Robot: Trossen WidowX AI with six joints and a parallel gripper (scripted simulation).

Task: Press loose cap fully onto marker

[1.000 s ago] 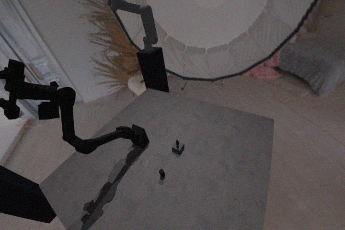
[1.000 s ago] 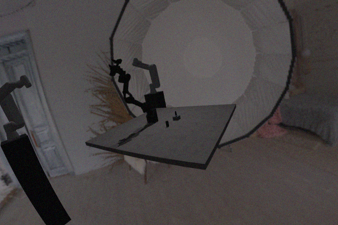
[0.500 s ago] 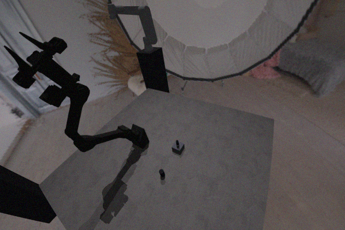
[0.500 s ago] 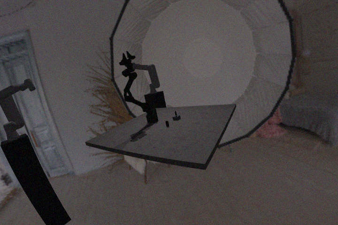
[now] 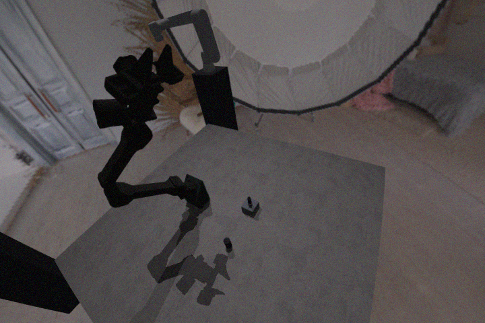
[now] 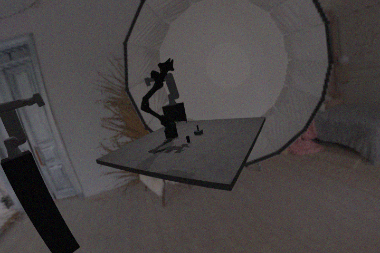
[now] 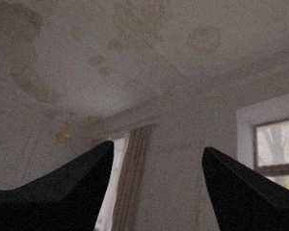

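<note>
My gripper tip is now 720 mm above the dark marker cap, 60 mm to the left of it and 50 mm short of it.
</note>
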